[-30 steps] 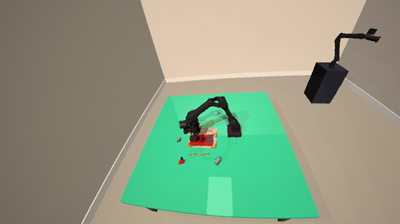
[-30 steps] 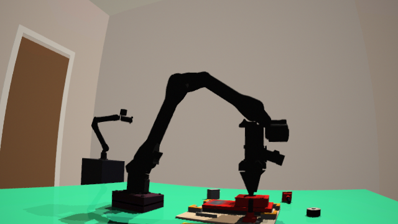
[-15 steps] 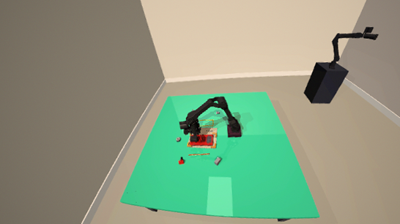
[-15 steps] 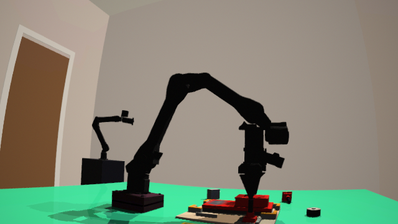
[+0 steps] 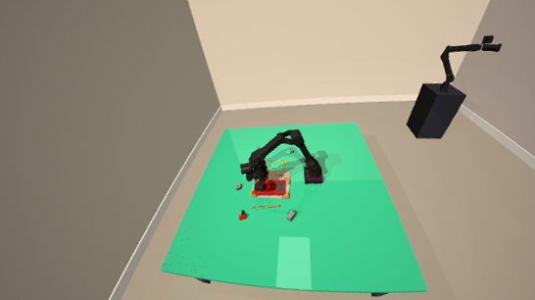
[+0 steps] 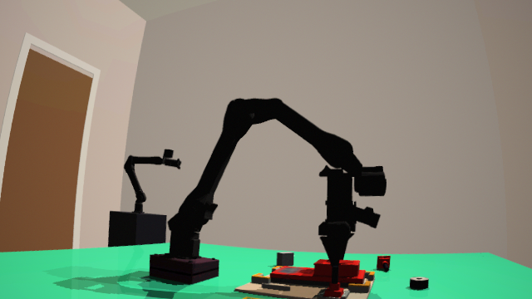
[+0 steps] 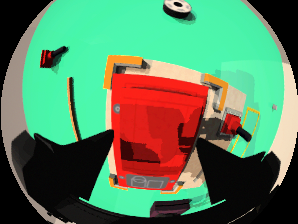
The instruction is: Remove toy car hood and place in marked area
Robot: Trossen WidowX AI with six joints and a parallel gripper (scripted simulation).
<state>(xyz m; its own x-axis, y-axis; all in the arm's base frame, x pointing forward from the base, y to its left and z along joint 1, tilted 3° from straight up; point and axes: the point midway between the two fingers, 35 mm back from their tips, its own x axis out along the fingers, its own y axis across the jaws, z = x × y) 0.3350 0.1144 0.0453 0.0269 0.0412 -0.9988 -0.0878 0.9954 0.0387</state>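
Right now the hood is right at my gripper tip. Also, from my gripper tip: thin orange rod: 4 cm behind, 13 cm to the left, 4 cm below; then black wheel: 18 cm ahead, 3 cm below.
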